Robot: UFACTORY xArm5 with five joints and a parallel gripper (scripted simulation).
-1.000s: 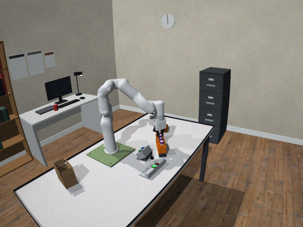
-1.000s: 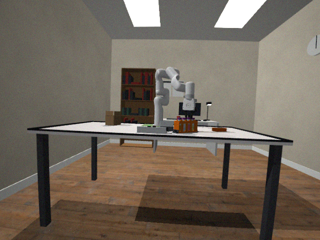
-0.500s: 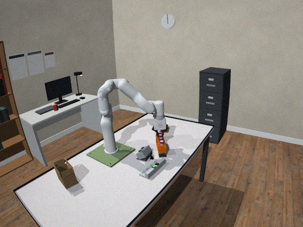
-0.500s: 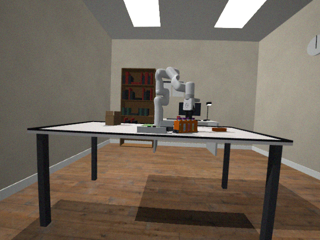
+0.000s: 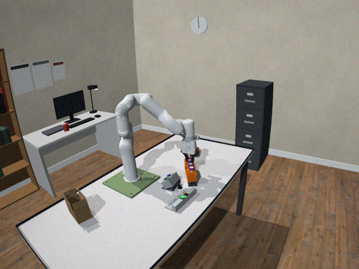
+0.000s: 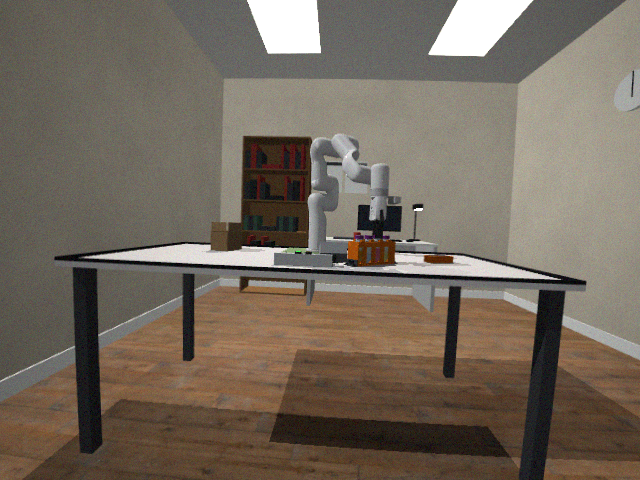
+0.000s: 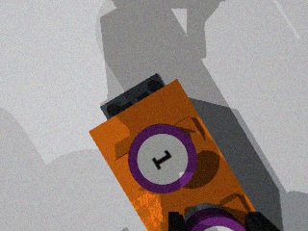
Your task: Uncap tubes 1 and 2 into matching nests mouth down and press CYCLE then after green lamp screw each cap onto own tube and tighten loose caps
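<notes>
The purple cap marked 2 lies 10 mm below my hand. Round my hand: purple cap marked 1 (30 mm behind, 40 mm to the left, 20 mm below); then cap 4 (60 mm ahead, 80 mm to the right, 20 mm below); then blue cycle key (70 mm behind, 170 mm to the right, 60 mm below).
</notes>
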